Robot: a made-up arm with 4 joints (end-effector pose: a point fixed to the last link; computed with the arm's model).
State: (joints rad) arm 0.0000 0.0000 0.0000 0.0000
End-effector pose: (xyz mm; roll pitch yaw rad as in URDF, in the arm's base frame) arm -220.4 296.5 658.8 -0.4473 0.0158 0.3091
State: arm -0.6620 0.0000 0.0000 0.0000
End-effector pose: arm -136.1 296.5 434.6 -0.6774 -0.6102 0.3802
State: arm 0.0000 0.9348 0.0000 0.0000
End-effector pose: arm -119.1 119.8 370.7 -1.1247 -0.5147 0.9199
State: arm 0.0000 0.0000 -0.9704 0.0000
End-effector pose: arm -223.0 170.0 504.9 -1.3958 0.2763 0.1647
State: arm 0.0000 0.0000 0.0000 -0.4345
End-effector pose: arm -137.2 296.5 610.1 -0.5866 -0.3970 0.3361
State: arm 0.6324 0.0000 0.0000 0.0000
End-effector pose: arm -155.4 296.5 878.6 -0.2256 0.6135 0.3811
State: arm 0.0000 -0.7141 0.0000 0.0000
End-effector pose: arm -88.9 370.7 887.1 -0.1304 0.5834 0.0864
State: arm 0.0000 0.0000 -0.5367 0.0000
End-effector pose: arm -221.7 245.1 557.9 -0.9621 0.1773 0.2613
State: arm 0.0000 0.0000 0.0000 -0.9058
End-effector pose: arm -33.0 296.5 602.2 -0.8110 -0.8327 0.4691
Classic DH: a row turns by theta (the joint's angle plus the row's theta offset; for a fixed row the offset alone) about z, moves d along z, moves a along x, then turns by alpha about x. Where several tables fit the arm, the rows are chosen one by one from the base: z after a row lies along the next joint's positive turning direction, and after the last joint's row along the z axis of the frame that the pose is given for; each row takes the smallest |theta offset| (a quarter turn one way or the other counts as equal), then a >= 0, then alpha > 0; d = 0 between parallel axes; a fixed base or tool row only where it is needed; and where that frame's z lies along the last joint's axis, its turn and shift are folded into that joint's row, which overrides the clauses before.
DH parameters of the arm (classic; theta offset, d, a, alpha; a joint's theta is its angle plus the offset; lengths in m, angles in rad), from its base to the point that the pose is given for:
base (fixed): 0 0.6694 0.1479 -1.5708
joint 1: -0.5526 0.1411 -0.008 2.6068
joint 2: 1.0714 0.0703 0.0046 1.8322
joint 3: 0.4639 -0.1916 0.1221 1.5842
joint 4: 1.4349 0.2768 -0.1719 1.1414
tool (fixed): 0.3411 -0.1574 0 0

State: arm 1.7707 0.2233 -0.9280 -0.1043
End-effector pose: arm -18.2 122.7 1024.7 0.7178 1.1560 2.1699
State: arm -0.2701 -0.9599 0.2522 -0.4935
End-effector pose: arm 5.9 363.8 841.7 -0.0348 0.0411 -0.2465
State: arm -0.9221 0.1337 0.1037 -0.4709
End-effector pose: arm 39.5 287.4 400.3 -1.7712 -1.2373 1.4227
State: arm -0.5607 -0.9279 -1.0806 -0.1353
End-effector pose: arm -206.6 283.7 595.6 -1.1249 0.4246 0.0644
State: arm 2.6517 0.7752 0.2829 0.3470
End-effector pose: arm 421.2 130.9 1032.4 2.1611 0.5510 2.2433
